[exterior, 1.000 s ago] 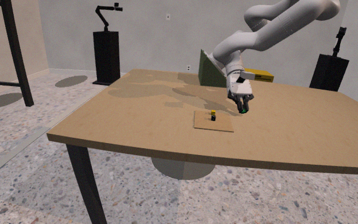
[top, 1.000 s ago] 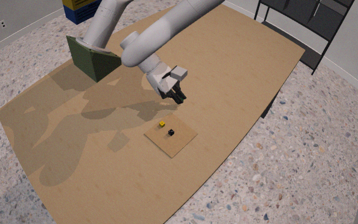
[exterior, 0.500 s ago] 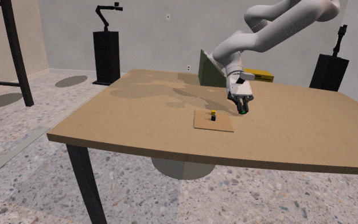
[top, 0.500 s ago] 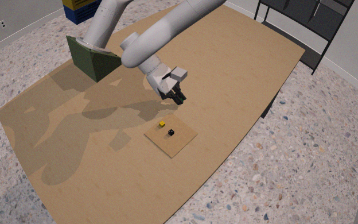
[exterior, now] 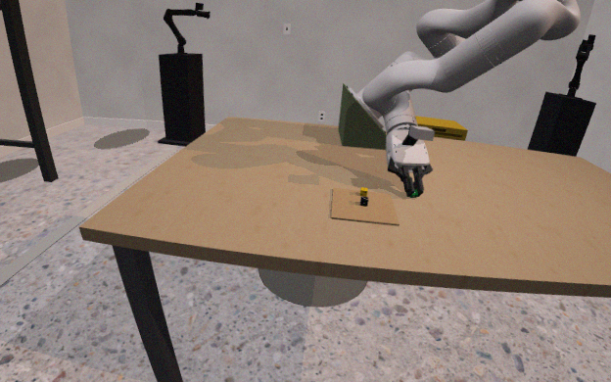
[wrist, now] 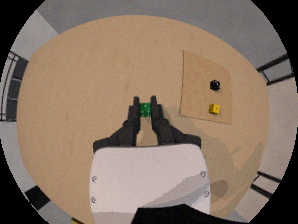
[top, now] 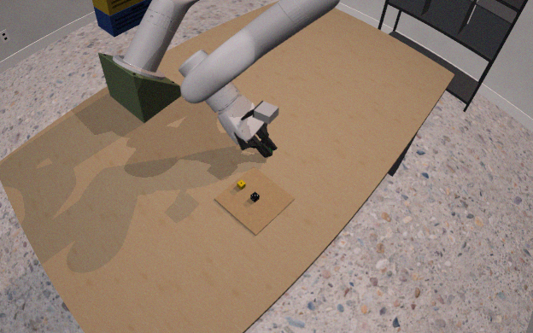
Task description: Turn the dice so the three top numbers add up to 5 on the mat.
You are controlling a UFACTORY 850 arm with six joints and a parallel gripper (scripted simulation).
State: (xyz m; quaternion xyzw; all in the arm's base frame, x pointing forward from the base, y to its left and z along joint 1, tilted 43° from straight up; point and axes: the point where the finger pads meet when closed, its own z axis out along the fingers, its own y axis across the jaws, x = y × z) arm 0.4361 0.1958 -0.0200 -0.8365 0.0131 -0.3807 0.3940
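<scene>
My hand is 1 cm short of the green die and 1 cm above it. From my hand the other things lie so: tan mat: 12 cm to the right, 9 cm ahead, 2 cm below; then black die: 12 cm to the right, 9 cm ahead, 1 cm below; then yellow die: 12 cm to the right, 4 cm ahead, 1 cm below.
</scene>
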